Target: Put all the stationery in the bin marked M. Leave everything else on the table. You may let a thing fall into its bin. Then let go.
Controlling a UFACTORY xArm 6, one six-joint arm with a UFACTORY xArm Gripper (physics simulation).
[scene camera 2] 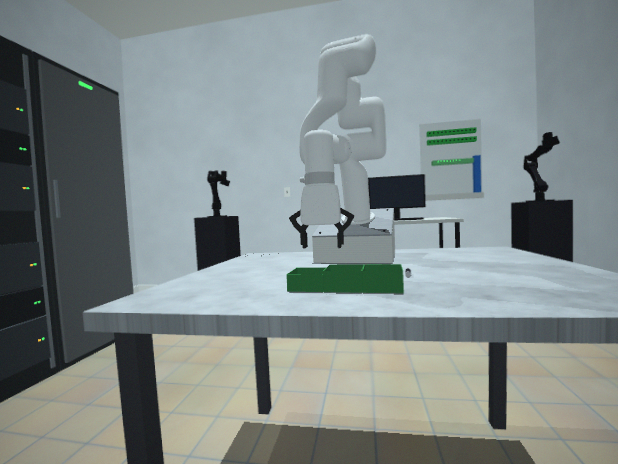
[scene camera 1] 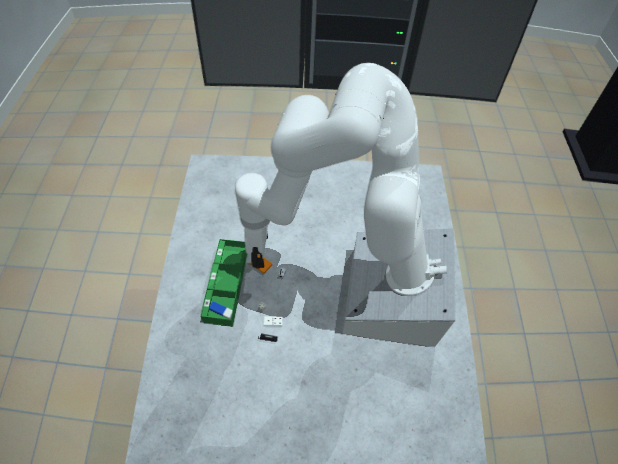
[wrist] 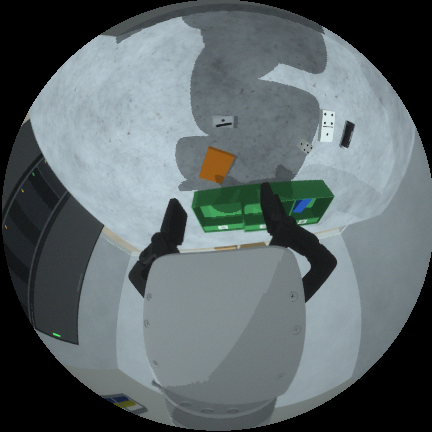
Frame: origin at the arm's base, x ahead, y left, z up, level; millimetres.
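Where they show: gripper, between the fingertips: [scene camera 2: 322,247] [scene camera 1: 260,252] [wrist: 219,199]; arm's base, origin of its link: [scene camera 2: 358,218] [scene camera 1: 410,274].
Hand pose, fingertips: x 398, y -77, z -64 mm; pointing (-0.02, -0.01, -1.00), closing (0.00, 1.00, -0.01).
Note:
Each offset is from my fingertips to the centre of the thing.
A blue and white eraser {dx +95, dy +152, dz -69 mm} [scene camera 1: 220,309] [wrist: 301,205] lies in an end compartment of the green three-part bin {dx +95, dy +65, dz -59 mm} [scene camera 1: 217,321] [scene camera 2: 345,280] [wrist: 310,187]; the bin letters are too small to read. An orange block {dx +3, dy -7, dz -77 mm} [scene camera 1: 264,267] [wrist: 216,165], like a sticky-note pad, lies on the table beside the bin's other end. A small grey sharpener {dx -60, dy +17, dz -77 mm} [scene camera 1: 282,273] [wrist: 223,121] with a dark blade lies past it, towards the robot base. My gripper [scene camera 1: 257,262] [scene camera 2: 322,245] [wrist: 219,199] is open and empty, above the table near the orange block, and partly covers it in scene camera 1.
A white domino {dx -49, dy +169, dz -79 mm} [scene camera 1: 273,321] [wrist: 327,126], a die {dx -15, dy +130, dz -74 mm} [scene camera 1: 262,306] [wrist: 305,146] and a black battery {dx -40, dy +218, dz -75 mm} [scene camera 1: 268,338] [scene camera 2: 408,272] [wrist: 347,134] lie on the table near the eraser's end of the bin. The robot's grey base block [scene camera 1: 395,331] [scene camera 2: 352,249] stands across the table from the bin.

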